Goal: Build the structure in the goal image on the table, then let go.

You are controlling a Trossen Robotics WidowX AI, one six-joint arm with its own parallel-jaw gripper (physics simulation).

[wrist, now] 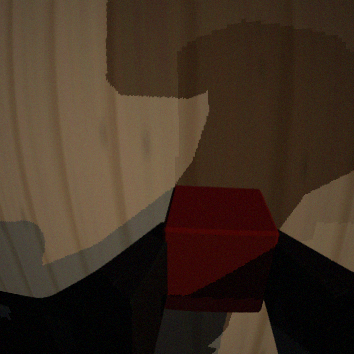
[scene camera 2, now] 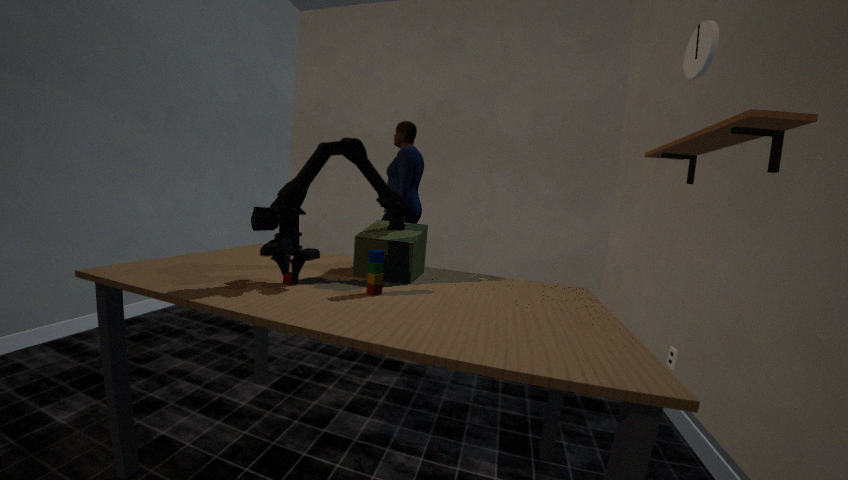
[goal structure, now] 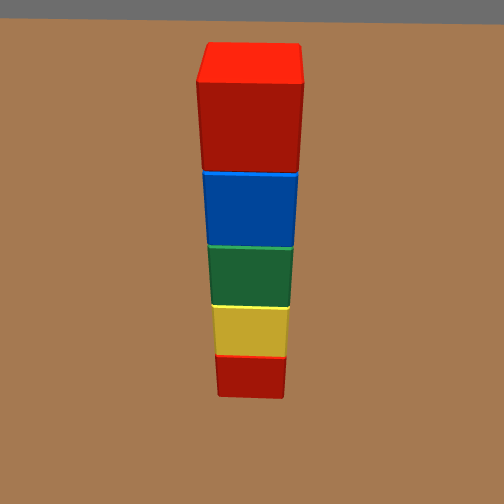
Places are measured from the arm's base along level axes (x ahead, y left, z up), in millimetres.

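Pixels of known places: gripper, between the fingertips: (wrist: 214, 234) (scene camera 2: 290, 279); arm's base, origin of its link: (scene camera 2: 396, 227).
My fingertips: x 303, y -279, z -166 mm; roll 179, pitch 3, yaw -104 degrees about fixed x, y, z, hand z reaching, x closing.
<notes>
Ahead of a thing's pixels: the offset from my fingertips to its top centre. Level surfaces: height alone.
A red cube {dx -3, dy +0, dz +20 mm} (scene camera 2: 288, 278) (wrist: 220, 250) is between the fingertips of my gripper (scene camera 2: 289, 277) (wrist: 214, 234), which is shut on it. In the wrist view a black finger touches each side of the cube. In the scene view the cube is at table height, left of a stack. The stack stands upright on the table {dz -13 mm} (scene camera 2: 476, 333), with a red cube {dx +8, dy +268, dz +19 mm} (scene camera 2: 374, 290) at the bottom, then a yellow cube {dx +8, dy +268, dz +52 mm} (scene camera 2: 374, 278), a green cube {dx +7, dy +268, dz +85 mm} (scene camera 2: 375, 267) and a blue cube {dx +6, dy +268, dz +118 mm} (scene camera 2: 376, 256) on top.
A green box-shaped base (scene camera 2: 365, 255) carries the arm and stands behind the stack. A person (scene camera 2: 406, 172) in blue stands behind the table. A wooden shelf (scene camera 2: 737, 133) and a clock (scene camera 2: 701, 49) hang on the right wall.
</notes>
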